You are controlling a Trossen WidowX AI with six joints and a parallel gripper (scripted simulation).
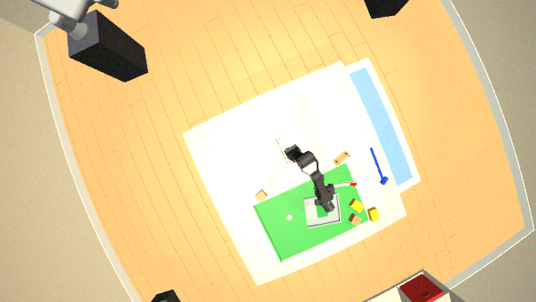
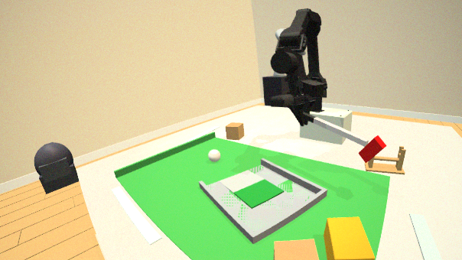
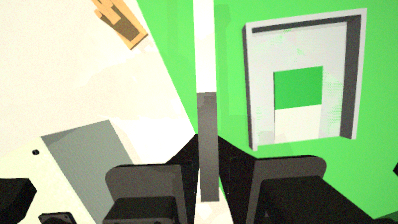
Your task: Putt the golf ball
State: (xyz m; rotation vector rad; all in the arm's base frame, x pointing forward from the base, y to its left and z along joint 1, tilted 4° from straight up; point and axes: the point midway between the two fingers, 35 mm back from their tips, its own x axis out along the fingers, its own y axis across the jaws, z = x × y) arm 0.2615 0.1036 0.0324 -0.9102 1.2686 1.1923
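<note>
Right now the red putter is 2 cm ahead of my gripper tip, 12 cm to the left of it and 1 cm above it. The rest, counted from my gripper tip: green mat: 22 cm ahead, 6 cm to the right, 12 cm below; white golf ball: 18 cm ahead, 23 cm to the right, 10 cm below; wooden stand: 12 cm behind, 24 cm to the left, 9 cm below.
</note>
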